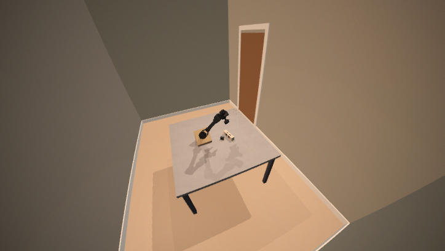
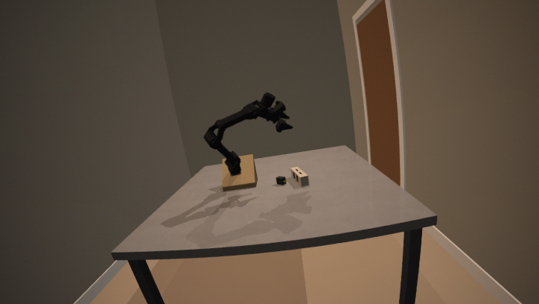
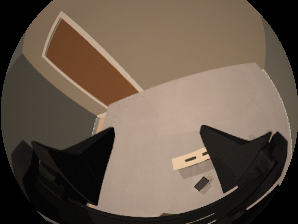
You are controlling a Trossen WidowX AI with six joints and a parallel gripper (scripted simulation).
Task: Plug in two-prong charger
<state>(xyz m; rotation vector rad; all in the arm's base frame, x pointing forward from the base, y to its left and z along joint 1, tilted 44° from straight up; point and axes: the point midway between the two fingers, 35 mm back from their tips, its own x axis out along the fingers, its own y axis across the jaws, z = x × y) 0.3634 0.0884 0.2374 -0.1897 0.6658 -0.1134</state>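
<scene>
Right now the charger is 32 cm below my gripper tip, 10 cm behind it and 2 cm to the right of it.
</scene>
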